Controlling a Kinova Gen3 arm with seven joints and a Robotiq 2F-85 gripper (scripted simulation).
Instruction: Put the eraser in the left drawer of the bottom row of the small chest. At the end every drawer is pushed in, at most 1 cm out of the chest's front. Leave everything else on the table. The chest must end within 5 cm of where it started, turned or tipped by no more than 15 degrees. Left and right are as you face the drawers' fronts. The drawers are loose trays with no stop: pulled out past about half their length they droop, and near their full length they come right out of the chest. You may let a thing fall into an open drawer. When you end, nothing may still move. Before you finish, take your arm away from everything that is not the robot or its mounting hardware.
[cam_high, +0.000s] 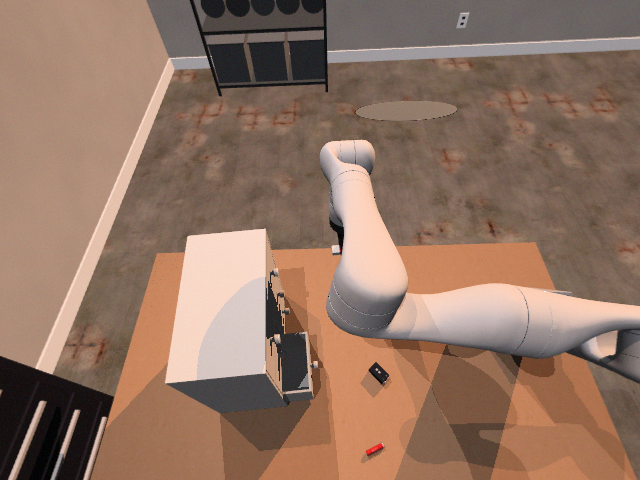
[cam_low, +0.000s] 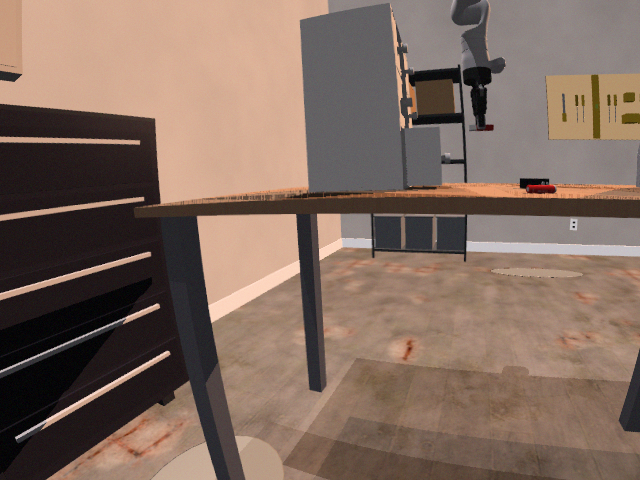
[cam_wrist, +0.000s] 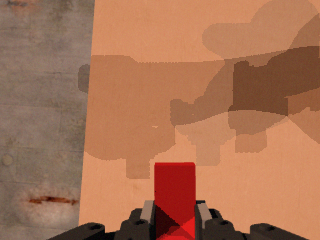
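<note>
Right now the eraser is 1 cm below my hand and 1 cm ahead of it. From my hand the other things lie so: black object: 29 cm to the left, 15 cm below, 11 cm behind; then red cylinder: 45 cm to the left, 16 cm below, 10 cm behind.
</note>
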